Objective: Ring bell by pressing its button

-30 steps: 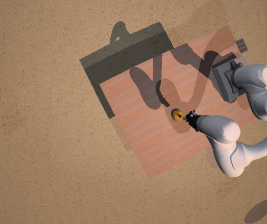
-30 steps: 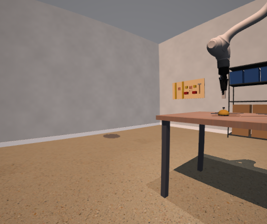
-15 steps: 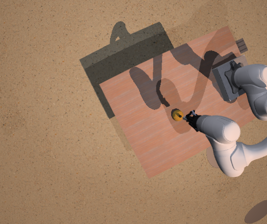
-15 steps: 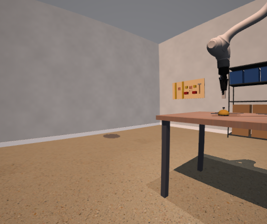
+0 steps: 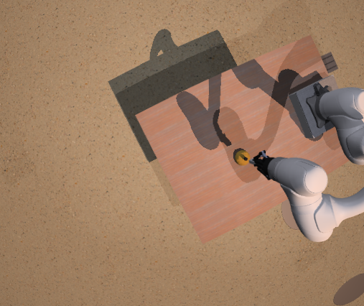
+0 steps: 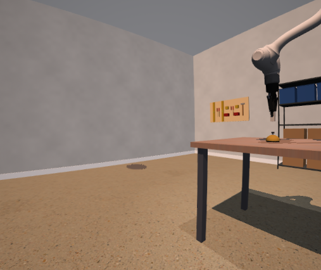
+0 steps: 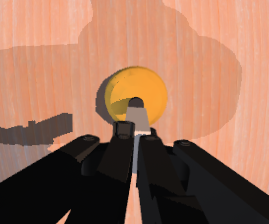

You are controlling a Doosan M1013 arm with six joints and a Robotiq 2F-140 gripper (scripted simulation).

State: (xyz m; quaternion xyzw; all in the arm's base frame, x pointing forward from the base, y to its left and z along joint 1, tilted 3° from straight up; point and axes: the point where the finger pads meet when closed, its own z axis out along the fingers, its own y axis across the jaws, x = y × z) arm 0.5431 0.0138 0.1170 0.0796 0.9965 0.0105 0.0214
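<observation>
Now: the bell button 11 cm below my hand. From my hand the other things lie so: bell 13 cm below.
</observation>
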